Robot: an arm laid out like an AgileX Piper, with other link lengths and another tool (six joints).
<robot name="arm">
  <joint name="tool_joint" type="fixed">
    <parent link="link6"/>
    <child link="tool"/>
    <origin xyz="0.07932 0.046 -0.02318" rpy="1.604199 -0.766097 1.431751"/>
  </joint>
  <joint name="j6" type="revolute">
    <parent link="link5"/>
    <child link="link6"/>
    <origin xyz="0.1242 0 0.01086" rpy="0 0 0"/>
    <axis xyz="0.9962 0 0.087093"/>
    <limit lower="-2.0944" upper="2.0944"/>
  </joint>
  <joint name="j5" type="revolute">
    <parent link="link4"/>
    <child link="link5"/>
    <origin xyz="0 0 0" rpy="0 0 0"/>
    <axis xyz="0 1 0"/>
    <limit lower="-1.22" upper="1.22"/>
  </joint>
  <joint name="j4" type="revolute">
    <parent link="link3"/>
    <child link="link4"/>
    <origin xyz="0.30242 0 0.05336" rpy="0 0 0"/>
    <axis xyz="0.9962 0 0.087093"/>
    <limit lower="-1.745" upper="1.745"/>
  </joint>
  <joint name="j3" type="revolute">
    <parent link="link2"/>
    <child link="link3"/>
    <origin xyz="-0.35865 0 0.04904" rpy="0 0 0"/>
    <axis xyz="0 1 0"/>
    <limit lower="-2.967" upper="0"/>
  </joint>
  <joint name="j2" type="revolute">
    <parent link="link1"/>
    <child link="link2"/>
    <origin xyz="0 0 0" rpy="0 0 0"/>
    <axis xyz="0 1 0"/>
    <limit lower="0" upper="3.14"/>
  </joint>
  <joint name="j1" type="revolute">
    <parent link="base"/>
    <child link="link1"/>
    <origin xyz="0 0 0.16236" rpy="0 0 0"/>
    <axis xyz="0 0 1"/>
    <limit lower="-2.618" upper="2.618"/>
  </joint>
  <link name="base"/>
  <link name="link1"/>
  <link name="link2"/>
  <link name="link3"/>
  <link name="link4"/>
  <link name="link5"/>
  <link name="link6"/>
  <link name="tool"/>
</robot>
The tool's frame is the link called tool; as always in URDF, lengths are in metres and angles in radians.
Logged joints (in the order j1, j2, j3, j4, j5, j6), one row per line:
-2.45 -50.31 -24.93 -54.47 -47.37 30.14
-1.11 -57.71 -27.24 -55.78 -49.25 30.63
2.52 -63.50 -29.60 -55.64 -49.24 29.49
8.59 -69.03 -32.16 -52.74 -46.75 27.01
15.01 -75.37 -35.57 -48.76 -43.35 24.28
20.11 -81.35 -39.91 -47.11 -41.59 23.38
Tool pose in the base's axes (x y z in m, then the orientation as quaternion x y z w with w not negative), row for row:
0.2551 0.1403 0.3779 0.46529 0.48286 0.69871 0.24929
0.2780 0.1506 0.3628 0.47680 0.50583 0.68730 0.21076
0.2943 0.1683 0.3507 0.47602 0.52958 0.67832 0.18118
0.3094 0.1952 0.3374 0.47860 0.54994 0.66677 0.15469
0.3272 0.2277 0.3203 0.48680 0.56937 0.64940 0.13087
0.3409 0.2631 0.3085 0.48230 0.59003 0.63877 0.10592
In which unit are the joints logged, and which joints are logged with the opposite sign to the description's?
The joints are logged in degrees. Opposite sign: j2.
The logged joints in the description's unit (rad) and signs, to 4 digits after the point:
-0.0428 0.8781 -0.4351 -0.9507 -0.8268 0.5260
-0.0194 1.0072 -0.4754 -0.9735 -0.8596 0.5346
0.0440 1.1083 -0.5166 -0.9711 -0.8594 0.5147
0.1499 1.2048 -0.5613 -0.9205 -0.8159 0.4714
0.2620 1.3155 -0.6208 -0.8510 -0.7566 0.4238
0.3510 1.4198 -0.6966 -0.8222 -0.7259 0.4081

